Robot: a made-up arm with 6 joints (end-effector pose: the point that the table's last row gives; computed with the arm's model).
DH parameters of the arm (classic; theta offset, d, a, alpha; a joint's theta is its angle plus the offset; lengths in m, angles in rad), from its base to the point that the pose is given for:
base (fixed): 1.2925 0 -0.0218 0
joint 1: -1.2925 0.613 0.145 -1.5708
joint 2: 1.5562 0 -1.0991 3.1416
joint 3: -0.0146 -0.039 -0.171 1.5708
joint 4: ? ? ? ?
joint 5: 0 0.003 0.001 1.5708
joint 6: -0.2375 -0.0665 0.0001 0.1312
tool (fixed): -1.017 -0.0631 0 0
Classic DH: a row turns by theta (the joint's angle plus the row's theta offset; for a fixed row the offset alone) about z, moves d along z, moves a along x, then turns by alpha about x.
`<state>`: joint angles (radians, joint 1 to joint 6).
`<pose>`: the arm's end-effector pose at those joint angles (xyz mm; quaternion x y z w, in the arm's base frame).
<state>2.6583 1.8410 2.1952 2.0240 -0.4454 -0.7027</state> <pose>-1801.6 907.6 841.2 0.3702 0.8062 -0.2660 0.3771</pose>
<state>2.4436 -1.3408 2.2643 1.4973 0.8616 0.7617</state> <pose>1154.4 -1212.1 272.0 -0.5386 0.0109 -0.1266 0.8330</pose>
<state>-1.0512 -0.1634 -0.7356 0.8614 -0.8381 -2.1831</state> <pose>369.5 -703.3 1306.5 -0.2842 0.0901 -0.3867 0.8727</pose>
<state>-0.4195 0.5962 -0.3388 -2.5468 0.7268 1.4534</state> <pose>1216.1 -591.3 834.2 -0.1354 0.1559 0.1084 0.9724</pose>
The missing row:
joint 4: 0 -0.825 -0.029 -1.5708
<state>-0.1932 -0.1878 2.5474 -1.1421 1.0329 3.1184</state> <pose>-990.3 83.3 1826.7 -0.6102 0.0607 -0.5664 0.5506</pose>
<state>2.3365 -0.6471 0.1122 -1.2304 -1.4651 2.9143</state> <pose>-90.1 -126.6 2162.4 0.1352 0.6776 0.4611 0.5568</pose>
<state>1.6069 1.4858 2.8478 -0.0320 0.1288 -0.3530</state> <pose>-78.3 1207.5 1698.9 0.0499 -0.9942 0.0772 0.0565</pose>
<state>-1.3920 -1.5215 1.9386 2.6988 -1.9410 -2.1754</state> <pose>-294.1 1561.7 171.8 -0.1760 0.4180 0.5941 0.6643</pose>
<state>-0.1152 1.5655 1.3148 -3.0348 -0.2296 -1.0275</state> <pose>2192.0 -229.7 573.3 0.6495 -0.3564 -0.6009 0.3001</pose>
